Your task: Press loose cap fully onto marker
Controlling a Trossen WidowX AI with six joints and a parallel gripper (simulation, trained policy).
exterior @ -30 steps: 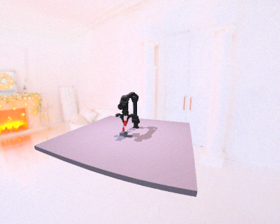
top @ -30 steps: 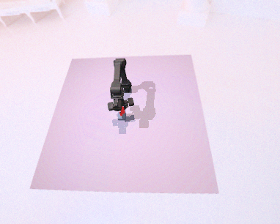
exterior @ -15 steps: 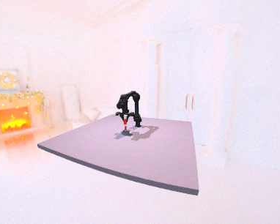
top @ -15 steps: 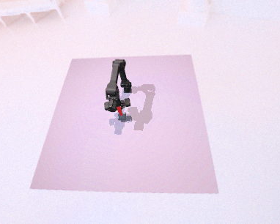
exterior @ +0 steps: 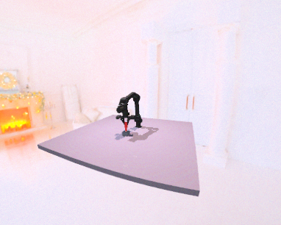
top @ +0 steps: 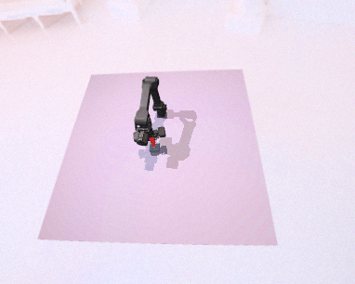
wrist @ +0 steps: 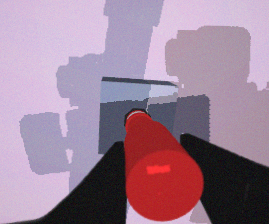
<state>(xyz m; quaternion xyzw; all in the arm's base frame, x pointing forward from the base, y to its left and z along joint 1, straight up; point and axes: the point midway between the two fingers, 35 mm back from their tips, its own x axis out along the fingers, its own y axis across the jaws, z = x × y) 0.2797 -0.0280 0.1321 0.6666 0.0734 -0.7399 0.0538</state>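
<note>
Right now the red cap is 10 mm ahead of my gripper tip. Also, from my gripper tip: holder block: 10 mm ahead, 80 mm below.
</note>
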